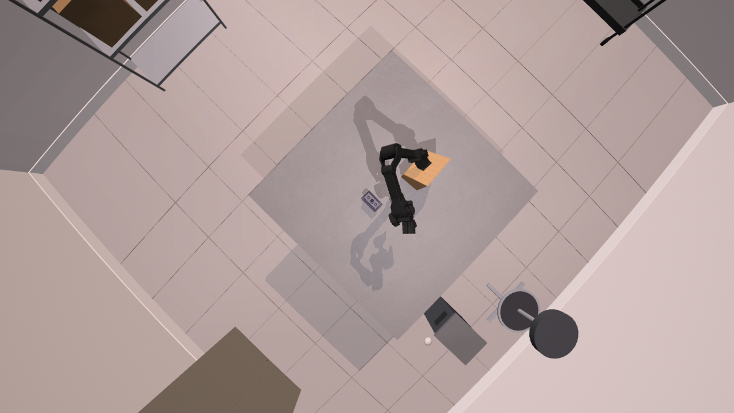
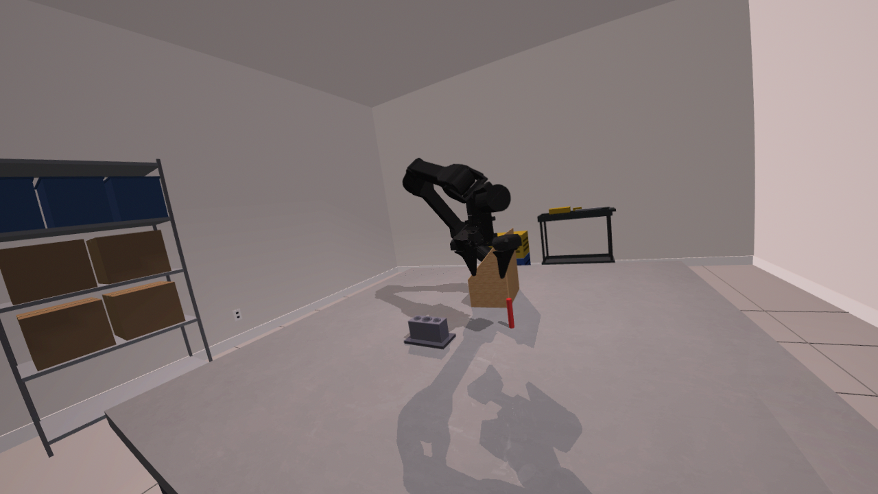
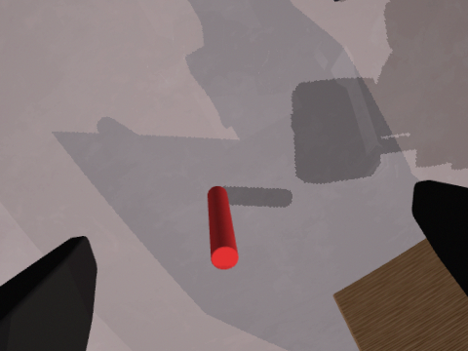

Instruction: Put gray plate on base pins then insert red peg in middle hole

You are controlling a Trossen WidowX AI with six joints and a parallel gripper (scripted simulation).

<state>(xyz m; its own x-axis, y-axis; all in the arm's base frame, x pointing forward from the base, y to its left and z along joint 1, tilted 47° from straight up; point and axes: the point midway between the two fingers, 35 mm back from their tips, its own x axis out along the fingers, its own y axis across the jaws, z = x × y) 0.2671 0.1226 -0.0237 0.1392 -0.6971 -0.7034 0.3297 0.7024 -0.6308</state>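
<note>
Right now the red peg is 50 mm behind my gripper tip, 30 mm to the left of it and 110 mm below it. Round my gripper tip: base: 70 mm ahead, 150 mm to the right, 150 mm below; gray plate: 70 mm ahead, 150 mm to the right, 110 mm below.
</note>
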